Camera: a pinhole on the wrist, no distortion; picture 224 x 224 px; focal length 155.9 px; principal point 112.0 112.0 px. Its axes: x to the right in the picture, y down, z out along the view. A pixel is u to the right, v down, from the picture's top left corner.
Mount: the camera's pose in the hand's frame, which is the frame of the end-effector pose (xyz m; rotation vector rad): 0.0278 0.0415 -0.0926 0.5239 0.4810 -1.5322
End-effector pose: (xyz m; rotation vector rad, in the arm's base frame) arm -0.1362 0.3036 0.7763 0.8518 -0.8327 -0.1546
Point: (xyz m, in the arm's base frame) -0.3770 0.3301 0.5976
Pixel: outside the picture
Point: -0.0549 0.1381 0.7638
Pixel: 159.2 186.8
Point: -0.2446 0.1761 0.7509
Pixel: 87.8 80.7
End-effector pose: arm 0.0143 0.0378 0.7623 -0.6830 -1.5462 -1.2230
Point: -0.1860 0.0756 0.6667
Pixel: 150.0 88.7
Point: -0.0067 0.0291 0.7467
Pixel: 112.5 70.9
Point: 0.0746 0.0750 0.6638
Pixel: outside the picture
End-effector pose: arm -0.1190 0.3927 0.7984 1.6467 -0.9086 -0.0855
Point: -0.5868 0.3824 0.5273
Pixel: outside the picture
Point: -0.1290 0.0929 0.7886
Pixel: 22.3 189.6
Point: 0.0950 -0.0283 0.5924
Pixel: 121.3 207.7
